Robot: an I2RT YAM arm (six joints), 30 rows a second.
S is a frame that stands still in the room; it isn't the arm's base.
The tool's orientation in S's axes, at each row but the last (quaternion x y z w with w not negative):
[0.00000, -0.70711, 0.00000, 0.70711]
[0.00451, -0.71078, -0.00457, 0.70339]
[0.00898, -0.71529, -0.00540, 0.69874]
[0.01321, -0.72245, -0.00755, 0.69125]
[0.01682, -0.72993, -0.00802, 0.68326]
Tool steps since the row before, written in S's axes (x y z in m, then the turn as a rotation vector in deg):
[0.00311, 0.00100, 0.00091, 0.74, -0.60, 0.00]
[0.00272, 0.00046, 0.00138, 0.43, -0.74, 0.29]
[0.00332, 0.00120, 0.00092, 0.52, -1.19, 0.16]
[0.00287, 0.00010, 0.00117, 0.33, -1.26, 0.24]
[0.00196, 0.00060, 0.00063, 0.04, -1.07, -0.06]
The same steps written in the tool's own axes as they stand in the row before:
[0.00091, 0.00100, -0.00311, 0.00, -0.60, -0.74]
[0.00135, 0.00048, -0.00273, 0.29, -0.74, -0.43]
[0.00082, 0.00120, -0.00335, 0.17, -1.19, -0.52]
[0.00104, 0.00011, -0.00292, 0.26, -1.26, -0.33]
[0.00048, 0.00059, -0.00200, -0.02, -1.07, -0.02]

